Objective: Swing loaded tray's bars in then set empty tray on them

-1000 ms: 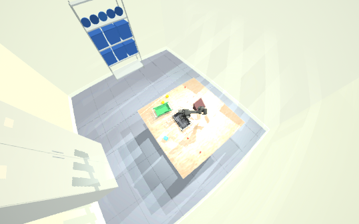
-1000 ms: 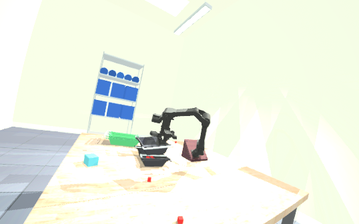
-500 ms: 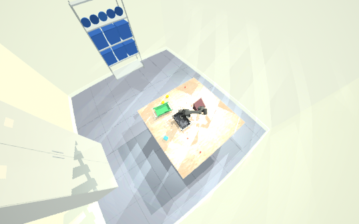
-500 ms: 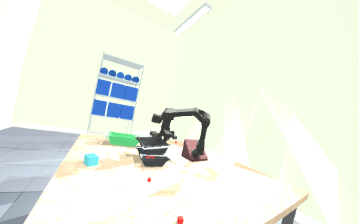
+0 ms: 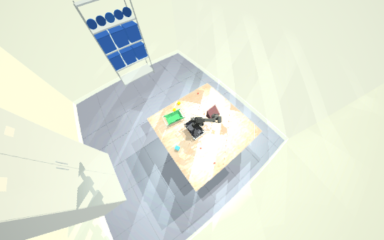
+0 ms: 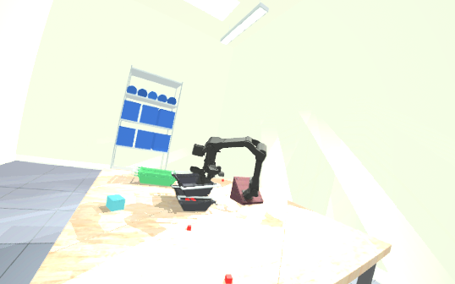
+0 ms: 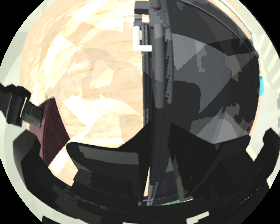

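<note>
Right now my gripper tip is 70 mm short of the dark tray, 10 mm to the left of it and 30 mm below it. From my gripper tip the other things lie so: cyan cube 420 mm ahead, 30 mm to the left, 70 mm below.
</note>
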